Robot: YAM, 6 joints.
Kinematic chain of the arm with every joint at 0, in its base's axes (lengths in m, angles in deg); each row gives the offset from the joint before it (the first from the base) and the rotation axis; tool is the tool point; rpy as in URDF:
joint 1: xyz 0 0 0.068 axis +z
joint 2: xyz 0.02 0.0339 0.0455 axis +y
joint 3: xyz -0.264 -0.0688 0 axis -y
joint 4: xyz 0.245 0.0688 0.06 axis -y
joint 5: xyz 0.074 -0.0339 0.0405 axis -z
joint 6: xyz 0.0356 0 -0.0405 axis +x
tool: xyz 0 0 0 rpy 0 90 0
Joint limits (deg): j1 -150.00..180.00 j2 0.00..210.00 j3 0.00..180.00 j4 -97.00..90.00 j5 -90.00..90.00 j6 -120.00..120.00
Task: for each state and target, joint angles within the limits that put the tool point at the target. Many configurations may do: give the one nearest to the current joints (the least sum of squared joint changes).
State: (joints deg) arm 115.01 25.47 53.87 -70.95 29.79 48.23
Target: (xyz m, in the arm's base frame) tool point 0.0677 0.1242 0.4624
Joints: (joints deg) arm 70.29 52.88 82.56 -49.75 37.85 48.23
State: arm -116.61 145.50 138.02 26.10 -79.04 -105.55
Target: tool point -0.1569 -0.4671 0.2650
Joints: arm -112.71 125.11 98.83 18.70 -89.95 -105.55
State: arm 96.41 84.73 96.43 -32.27 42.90 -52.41
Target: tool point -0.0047 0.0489 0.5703
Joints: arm 116.75 48.60 101.72 -38.31 30.02 -52.41
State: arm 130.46 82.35 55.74 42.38 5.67 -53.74
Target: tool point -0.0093 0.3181 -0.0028
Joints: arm 92.69 126.70 40.11 33.75 9.09 -53.74
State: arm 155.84 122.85 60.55 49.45 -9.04 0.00
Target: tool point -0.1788 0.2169 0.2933
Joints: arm 128.67 74.69 35.14 58.15 -6.60 0.00
